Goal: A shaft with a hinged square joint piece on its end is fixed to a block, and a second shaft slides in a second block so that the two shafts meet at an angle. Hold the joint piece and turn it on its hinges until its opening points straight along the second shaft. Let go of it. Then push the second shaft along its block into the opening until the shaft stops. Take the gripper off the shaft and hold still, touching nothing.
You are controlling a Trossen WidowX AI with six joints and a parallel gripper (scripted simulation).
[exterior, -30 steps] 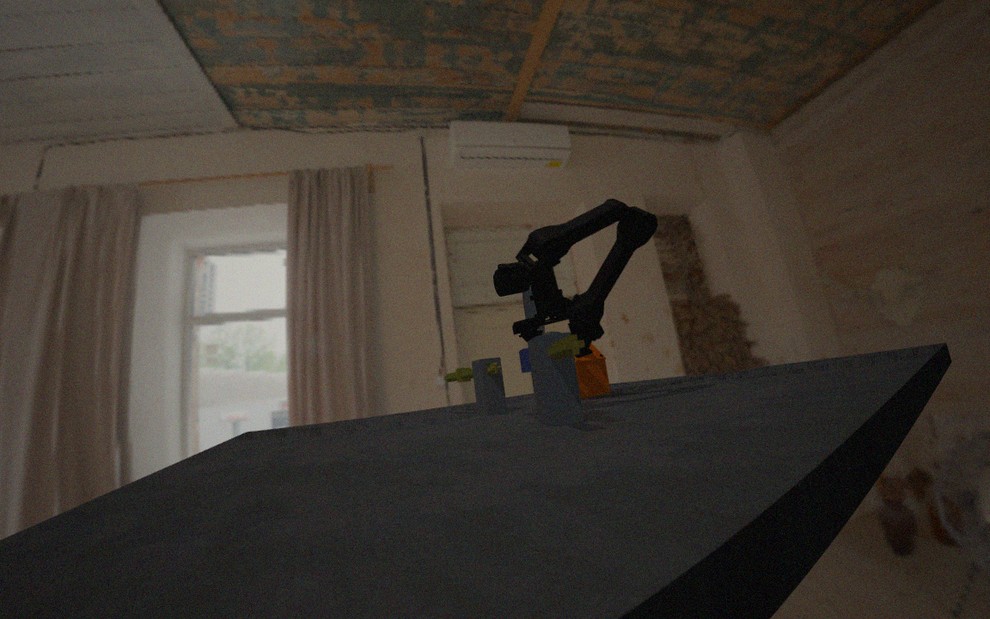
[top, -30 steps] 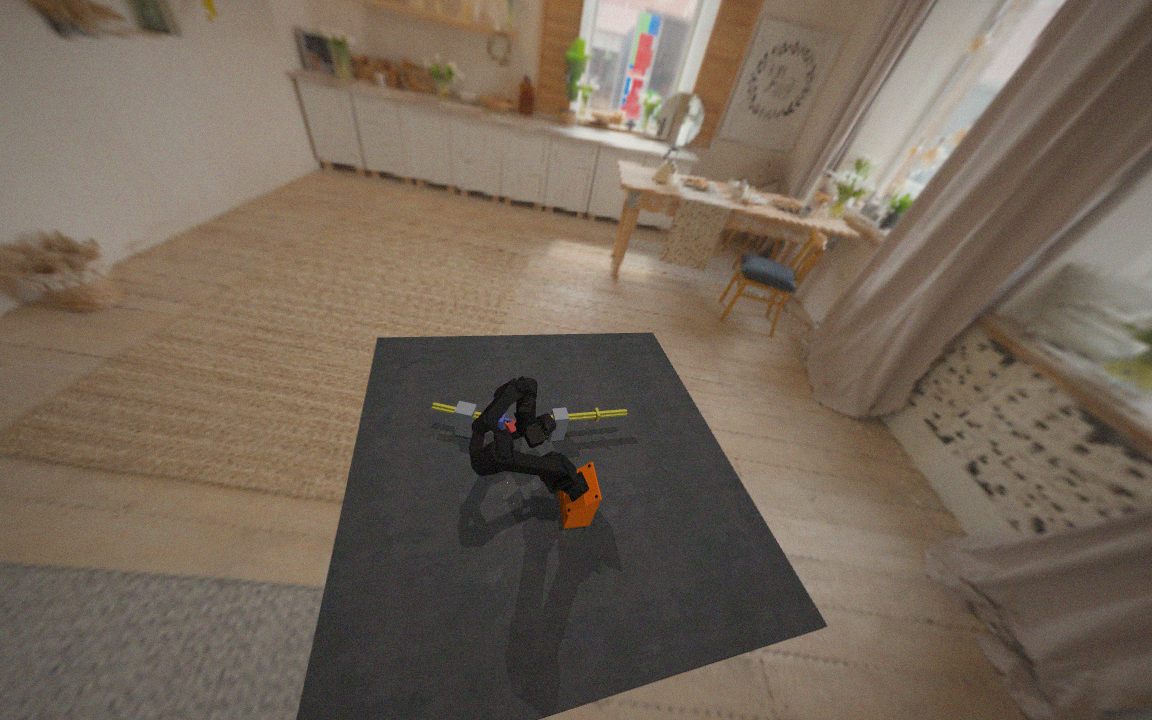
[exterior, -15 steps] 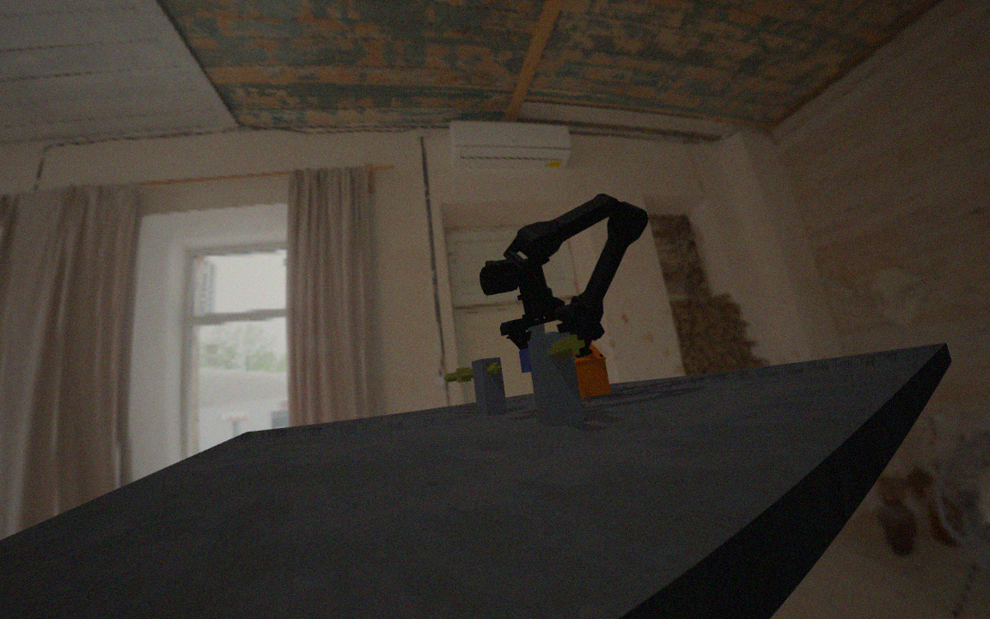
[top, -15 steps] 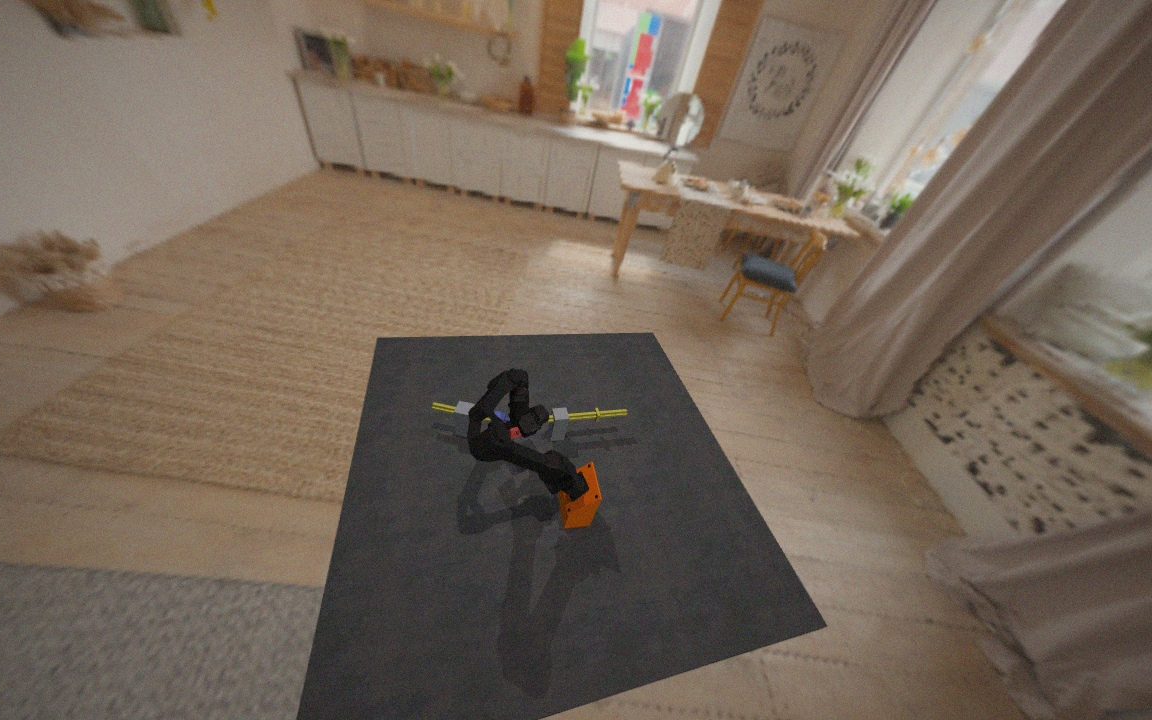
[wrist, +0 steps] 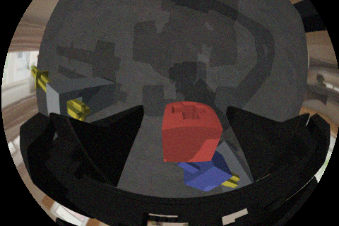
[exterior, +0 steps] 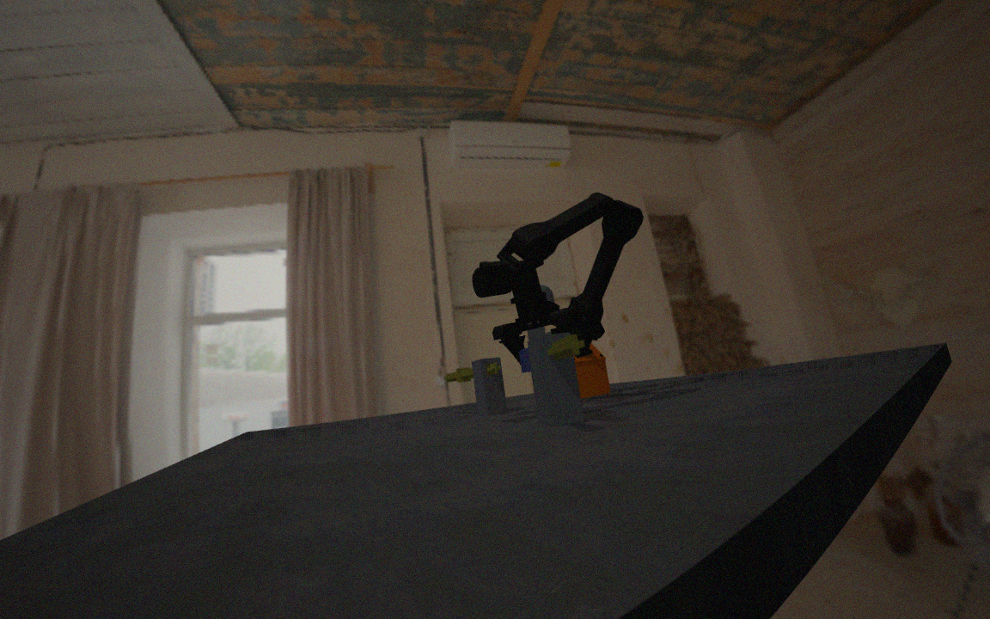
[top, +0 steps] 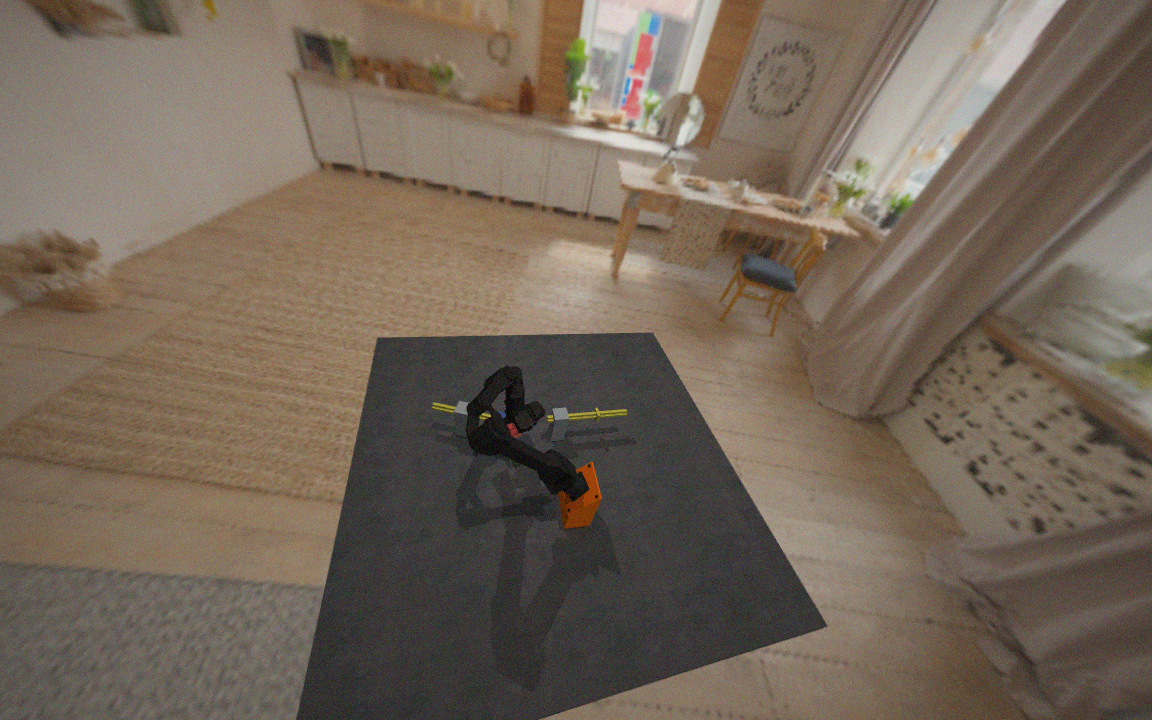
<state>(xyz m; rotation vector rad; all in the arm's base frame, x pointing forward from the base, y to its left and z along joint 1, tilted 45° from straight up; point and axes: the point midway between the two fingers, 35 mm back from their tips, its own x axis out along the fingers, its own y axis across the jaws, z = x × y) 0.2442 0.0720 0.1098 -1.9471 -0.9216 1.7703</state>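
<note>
Now: gripper tip 20 mm short of the red square joint piece and 20 mm below it.
</note>
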